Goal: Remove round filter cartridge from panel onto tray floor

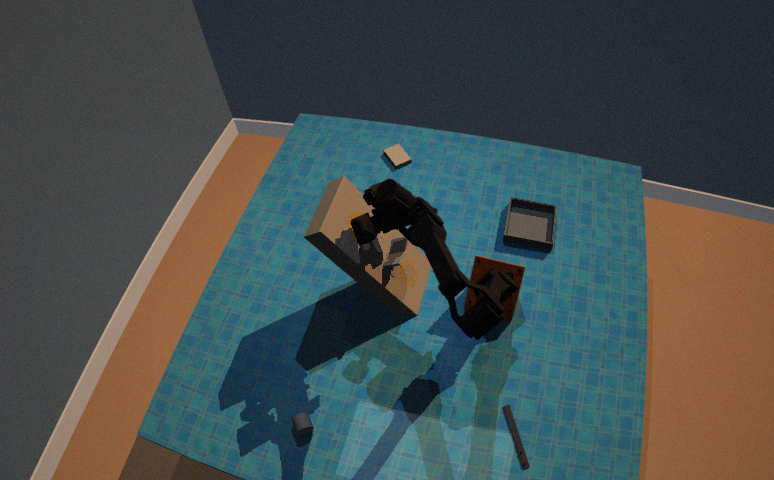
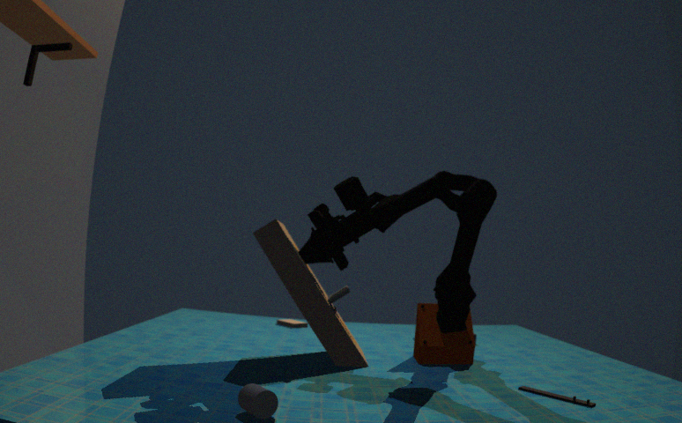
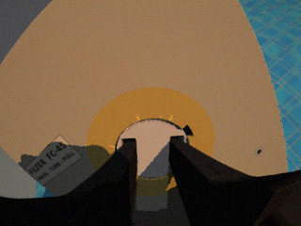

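The tan service panel is 80 mm below my gripper tip and 40 mm behind it. Also, from my gripper tip: small tan block (480 mm to the right, 220 mm below, 10 mm ahead); then round grey filter cartridge (10 mm below, 10 mm ahead); then grey tray (450 mm behind, 260 mm to the right, 220 mm below).
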